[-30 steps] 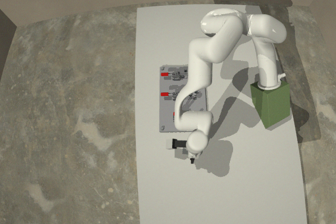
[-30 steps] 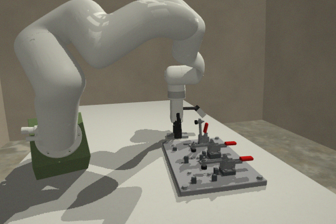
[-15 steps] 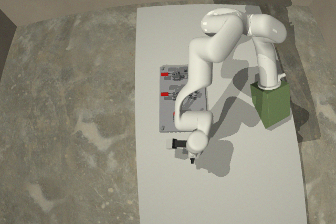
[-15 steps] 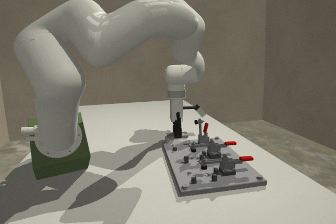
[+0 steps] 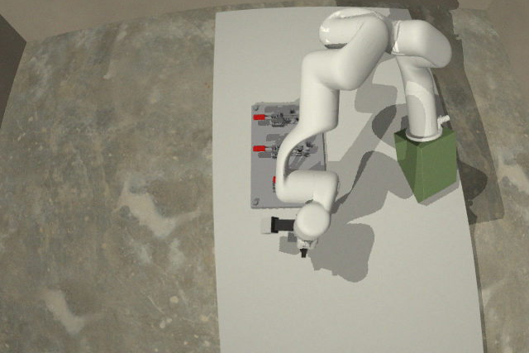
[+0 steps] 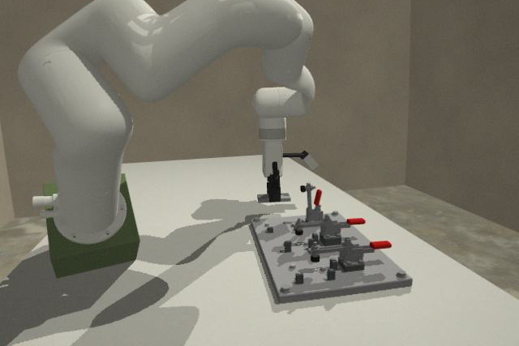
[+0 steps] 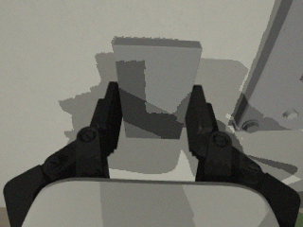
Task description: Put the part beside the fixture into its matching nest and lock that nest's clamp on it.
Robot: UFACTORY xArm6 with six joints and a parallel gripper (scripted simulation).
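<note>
My hand is 270 mm to the left of the fixture plate, 50 mm above it and 40 mm past it. Round my hand: flat grey block (20 mm below).
</note>
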